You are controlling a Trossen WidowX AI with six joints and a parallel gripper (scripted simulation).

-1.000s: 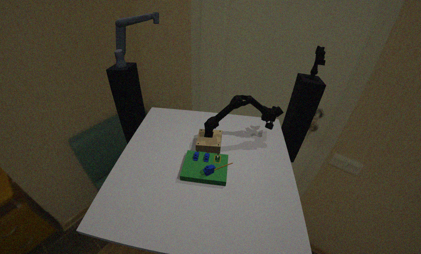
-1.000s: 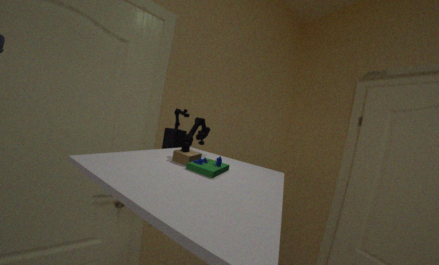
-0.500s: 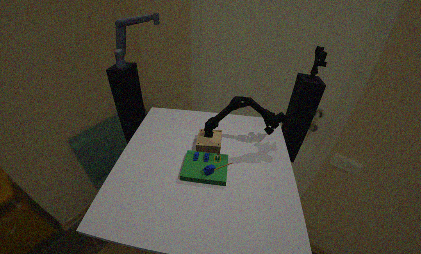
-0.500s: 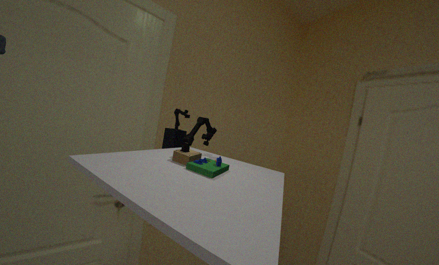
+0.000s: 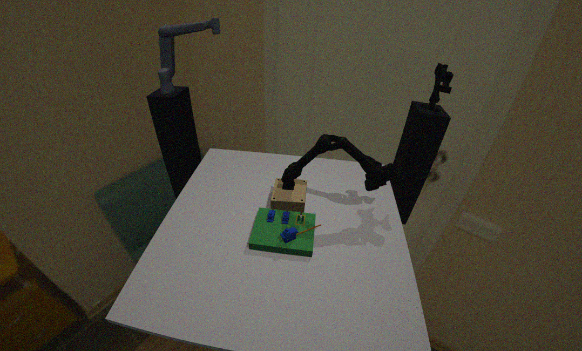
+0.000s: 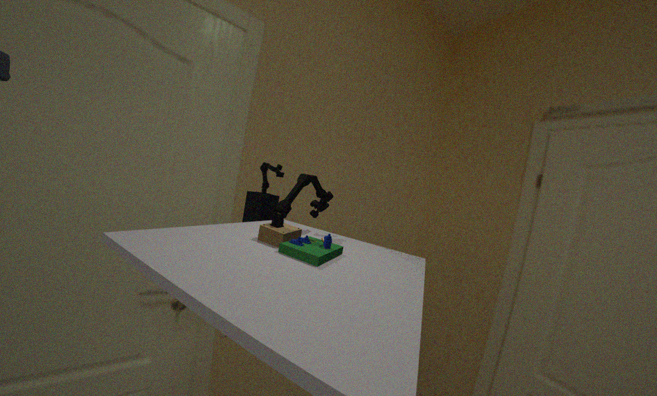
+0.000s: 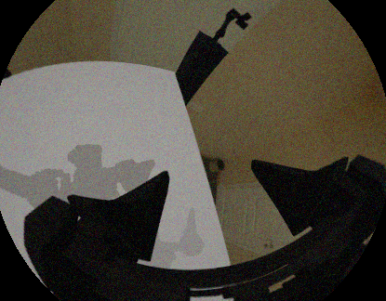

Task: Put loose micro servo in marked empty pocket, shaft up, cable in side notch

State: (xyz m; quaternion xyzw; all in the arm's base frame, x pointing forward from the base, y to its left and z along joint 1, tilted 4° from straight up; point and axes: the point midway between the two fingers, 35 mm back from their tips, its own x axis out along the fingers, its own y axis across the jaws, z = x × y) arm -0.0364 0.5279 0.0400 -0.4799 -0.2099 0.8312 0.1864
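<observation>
The green deck lies 52 cm to the right of my gripper tip, 36 cm ahead of it and 12 cm below it.
</observation>
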